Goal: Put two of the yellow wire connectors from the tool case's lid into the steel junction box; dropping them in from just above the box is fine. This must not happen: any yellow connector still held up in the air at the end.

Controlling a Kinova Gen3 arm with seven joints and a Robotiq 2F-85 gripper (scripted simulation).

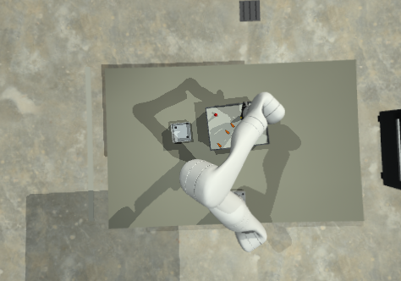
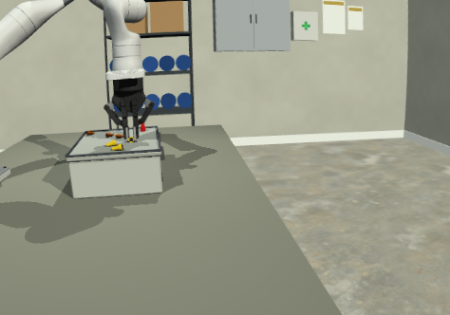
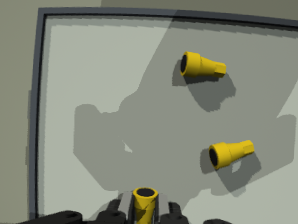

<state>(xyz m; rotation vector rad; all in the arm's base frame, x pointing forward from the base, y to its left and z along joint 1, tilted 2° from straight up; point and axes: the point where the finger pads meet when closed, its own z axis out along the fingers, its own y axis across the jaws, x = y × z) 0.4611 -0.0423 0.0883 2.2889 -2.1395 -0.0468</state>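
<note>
My hand is 6 cm past the steel junction box, 32 cm to the right of it and 12 cm above it. The rest, counted from my hand: tool case: 4 cm behind, 3 cm to the left, 5 cm below; red connector: 2 cm ahead, 13 cm to the left, 1 cm below.
</note>
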